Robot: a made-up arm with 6 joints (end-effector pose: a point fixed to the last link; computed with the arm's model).
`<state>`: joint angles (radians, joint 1 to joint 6).
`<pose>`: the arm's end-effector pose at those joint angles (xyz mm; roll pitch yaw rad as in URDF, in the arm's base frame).
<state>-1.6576 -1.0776 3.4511 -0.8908 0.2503 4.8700</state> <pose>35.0 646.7 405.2 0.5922 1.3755 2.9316</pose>
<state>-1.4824 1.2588 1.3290 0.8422 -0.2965 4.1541</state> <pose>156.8 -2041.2 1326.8 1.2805 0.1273 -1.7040</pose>
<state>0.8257 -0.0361 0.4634 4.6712 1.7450 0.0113</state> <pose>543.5 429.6 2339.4 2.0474 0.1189 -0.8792</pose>
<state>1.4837 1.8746 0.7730 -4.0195 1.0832 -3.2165</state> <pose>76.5 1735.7 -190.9 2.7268 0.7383 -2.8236</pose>
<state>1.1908 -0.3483 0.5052 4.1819 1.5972 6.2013</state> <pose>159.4 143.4 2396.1 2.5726 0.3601 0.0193</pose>
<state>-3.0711 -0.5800 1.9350 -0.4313 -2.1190 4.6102</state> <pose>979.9 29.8 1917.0 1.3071 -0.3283 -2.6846</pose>
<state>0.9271 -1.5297 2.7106 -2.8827 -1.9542 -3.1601</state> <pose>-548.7 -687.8 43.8 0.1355 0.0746 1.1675</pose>
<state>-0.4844 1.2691 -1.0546 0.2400 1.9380 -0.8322</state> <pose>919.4 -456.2 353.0 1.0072 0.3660 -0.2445</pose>
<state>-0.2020 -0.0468 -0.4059 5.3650 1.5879 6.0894</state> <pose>896.7 -272.8 1838.5 1.3340 -0.6119 -1.5293</pose>
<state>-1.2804 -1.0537 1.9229 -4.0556 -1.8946 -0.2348</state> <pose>-488.9 1347.7 1105.0 1.8515 0.6729 -2.5677</pose>
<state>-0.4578 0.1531 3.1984 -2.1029 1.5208 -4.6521</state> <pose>-349.8 66.8 1712.7 2.9990 -0.5342 -2.0298</pose>
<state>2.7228 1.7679 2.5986 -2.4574 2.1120 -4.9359</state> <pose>-1447.7 709.6 1110.0 0.9299 0.9761 1.4101</pose>
